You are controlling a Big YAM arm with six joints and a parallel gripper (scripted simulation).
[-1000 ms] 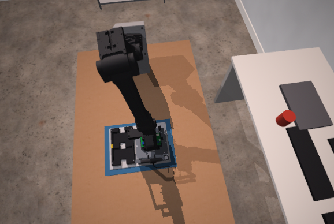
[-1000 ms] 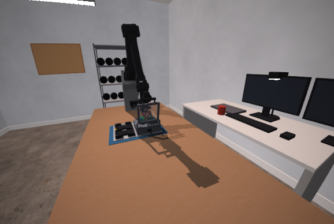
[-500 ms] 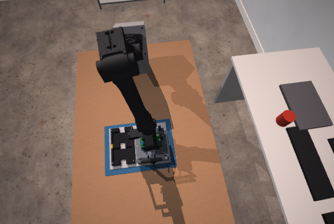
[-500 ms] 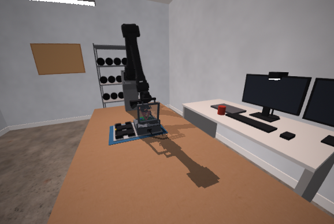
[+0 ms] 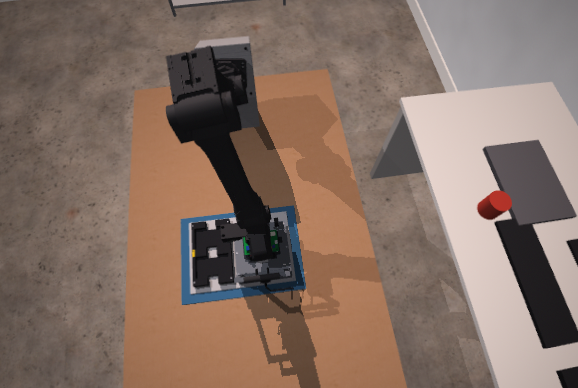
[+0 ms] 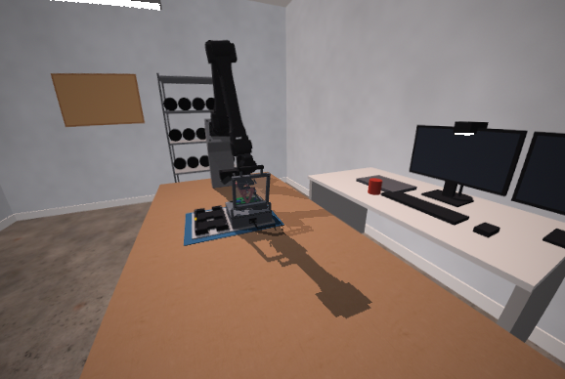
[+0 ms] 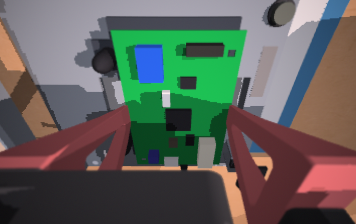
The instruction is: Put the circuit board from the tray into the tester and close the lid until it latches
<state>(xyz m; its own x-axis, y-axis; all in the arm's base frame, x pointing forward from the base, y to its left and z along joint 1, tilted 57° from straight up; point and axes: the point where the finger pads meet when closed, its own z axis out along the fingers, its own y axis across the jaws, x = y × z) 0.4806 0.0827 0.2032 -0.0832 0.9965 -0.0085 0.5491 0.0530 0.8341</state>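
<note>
The green circuit board is right at my hand. From my hand the other things lie so: clear lid 13 cm ahead, 2 cm to the left, 9 cm above.
</note>
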